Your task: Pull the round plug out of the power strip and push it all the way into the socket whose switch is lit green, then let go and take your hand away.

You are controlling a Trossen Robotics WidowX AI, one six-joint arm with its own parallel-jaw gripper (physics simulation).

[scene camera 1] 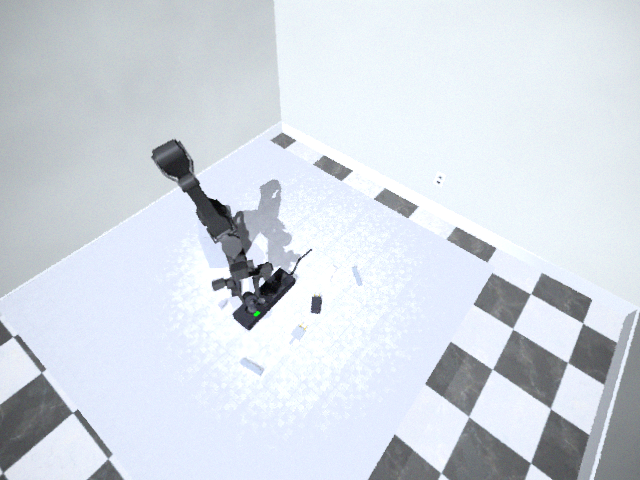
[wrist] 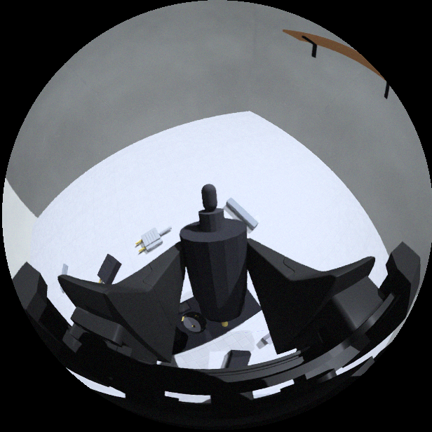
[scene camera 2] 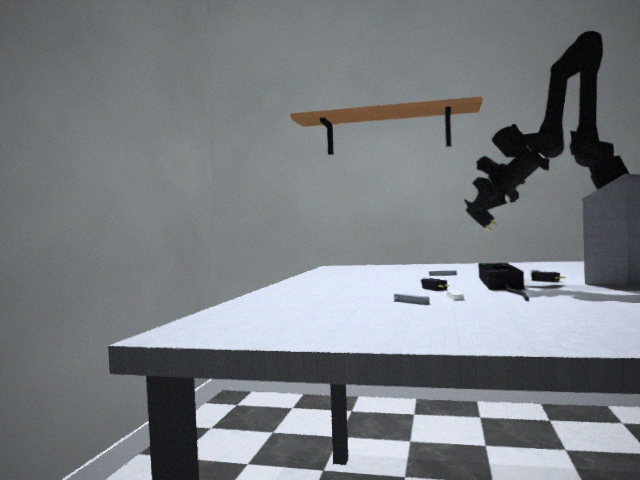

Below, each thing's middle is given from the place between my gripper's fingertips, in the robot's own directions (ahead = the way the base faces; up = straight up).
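The round black plug [wrist: 214,248] is my reference here: my hand is 2 cm past it, 1 cm above it and 1 cm to the right of it. And there's the black power strip [scene camera 1: 270,292], which is 18 cm to the left of my hand, 16 cm below it and 4 cm behind it.
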